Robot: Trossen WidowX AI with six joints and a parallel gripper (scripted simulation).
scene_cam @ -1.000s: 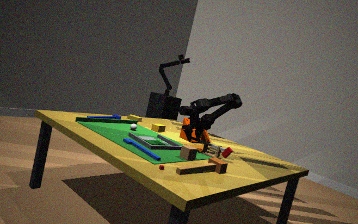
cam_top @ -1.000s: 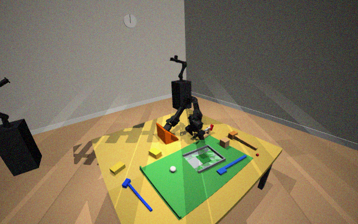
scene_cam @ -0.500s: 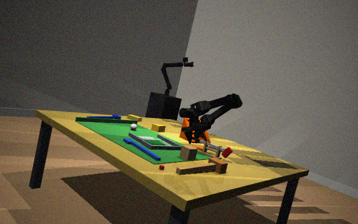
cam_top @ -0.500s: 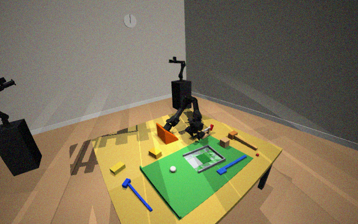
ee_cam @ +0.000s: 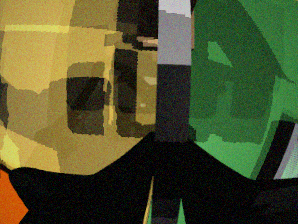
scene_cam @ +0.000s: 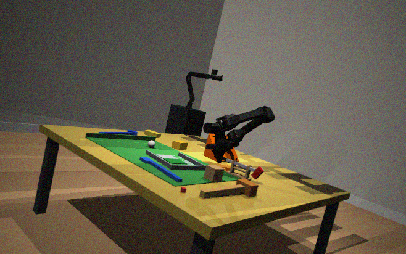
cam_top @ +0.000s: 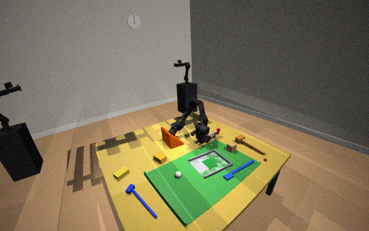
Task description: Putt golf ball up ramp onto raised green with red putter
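My gripper tip is 110 mm to the right of the red putter, 30 mm below it and 20 mm past it. Round my gripper tip: green mat (240 mm ahead, 190 mm to the right, 30 mm below); white golf ball (380 mm to the right, 180 mm ahead, 10 mm below); wooden cube (210 mm ahead, 140 mm to the left).
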